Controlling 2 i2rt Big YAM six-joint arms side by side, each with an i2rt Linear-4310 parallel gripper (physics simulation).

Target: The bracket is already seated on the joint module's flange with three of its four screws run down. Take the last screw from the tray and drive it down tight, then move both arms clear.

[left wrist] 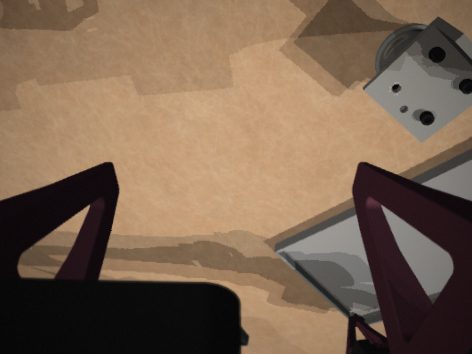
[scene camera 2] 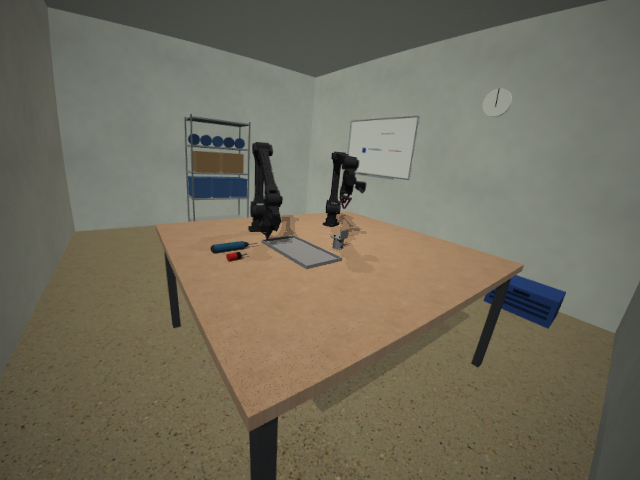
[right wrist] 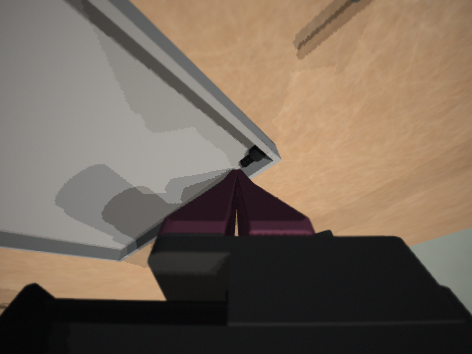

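Seen in the pictures: left gripper, fingertip midpoint: (left wrist: 235,175) (scene camera 2: 344,205); right gripper, fingertip midpoint: (left wrist: 352,316) (scene camera 2: 267,239) (right wrist: 236,177); left arm's base, origin of the base link: (scene camera 2: 330,224); right arm's base, origin of the base link: (scene camera 2: 258,230).
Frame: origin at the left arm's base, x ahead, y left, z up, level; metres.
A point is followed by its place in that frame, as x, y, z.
The last screw (right wrist: 251,156) @(-0.059, -0.689, 0.012), black, lies tilted in the corner of the grey tray (scene camera 2: 302,251) @(0.181, -0.671, 0.004) (left wrist: 450,185) @(0.205, -0.599, 0.004) (right wrist: 50,100) @(0.044, -0.681, 0.004), against the wall. My right gripper (scene camera 2: 267,237) @(-0.058, -0.669, 0.014) (left wrist: 352,316) @(-0.058, -0.669, 0.014) (right wrist: 236,177) @(-0.058, -0.669, 0.014) is shut and empty, its tips touching each other beside the screw at the tray corner. The grey bracket (scene camera 2: 344,234) @(0.322, -0.476, 0.087) (left wrist: 417,102) @(0.273, -0.469, 0.066) sits on the joint module (scene camera 2: 338,243) @(0.300, -0.494, 0.034) (left wrist: 387,50) @(0.286, -0.440, 0.017), with three black screw heads and one open hole at its left in the left wrist view. My left gripper (scene camera 2: 345,203) @(0.248, -0.355, 0.222) (left wrist: 235,175) @(0.248, -0.355, 0.222) is open and empty, high above the table.
A blue-handled screwdriver (scene camera 2: 230,246) @(-0.083, -0.916, 0.028) and a small red-handled one (scene camera 2: 233,256) @(0.021, -0.992, 0.024) lie left of the tray on the wooden table (scene camera 2: 310,320) @(0.536, -1.165, 0.000). The joint module stands right of the tray. A shelf rack, a whiteboard (scene camera 2: 385,139) and a blue toolbox (scene camera 2: 529,299) are off the table.
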